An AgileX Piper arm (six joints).
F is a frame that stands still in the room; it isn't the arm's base.
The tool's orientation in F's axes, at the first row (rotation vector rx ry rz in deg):
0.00, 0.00, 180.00
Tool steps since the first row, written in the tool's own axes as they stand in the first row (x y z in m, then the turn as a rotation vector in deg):
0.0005, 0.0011, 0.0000, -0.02, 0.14, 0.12
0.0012, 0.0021, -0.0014, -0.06, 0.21, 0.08
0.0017, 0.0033, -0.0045, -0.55, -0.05, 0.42
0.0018, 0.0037, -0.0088, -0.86, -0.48, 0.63
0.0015, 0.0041, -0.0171, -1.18, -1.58, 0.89
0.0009, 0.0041, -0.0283, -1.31, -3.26, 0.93
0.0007, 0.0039, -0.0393, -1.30, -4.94, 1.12
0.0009, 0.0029, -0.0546, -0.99, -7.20, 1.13
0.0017, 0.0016, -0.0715, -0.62, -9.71, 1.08
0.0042, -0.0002, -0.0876, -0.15, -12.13, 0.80
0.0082, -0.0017, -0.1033, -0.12, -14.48, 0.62
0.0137, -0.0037, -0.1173, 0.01, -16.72, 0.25
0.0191, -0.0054, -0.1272, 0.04, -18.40, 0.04
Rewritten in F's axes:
-0.0005, -0.0011, 0.0000, 0.02, -0.14, 0.12
-0.0012, -0.0021, -0.0014, 0.06, -0.21, 0.08
-0.0017, -0.0033, -0.0045, 0.55, 0.05, 0.42
-0.0018, -0.0037, -0.0088, 0.86, 0.48, 0.63
-0.0015, -0.0041, -0.0171, 1.18, 1.58, 0.89
-0.0009, -0.0041, -0.0283, 1.31, 3.26, 0.93
-0.0007, -0.0039, -0.0393, 1.30, 4.94, 1.12
-0.0009, -0.0029, -0.0546, 0.99, 7.20, 1.13
-0.0017, -0.0016, -0.0715, 0.62, 9.71, 1.08
-0.0042, 0.0002, -0.0876, 0.15, 12.13, 0.80
-0.0082, 0.0017, -0.1033, 0.12, 14.48, 0.62
-0.0137, 0.0037, -0.1173, -0.01, 16.72, 0.25
-0.0191, 0.0054, -0.1272, -0.04, 18.40, 0.04

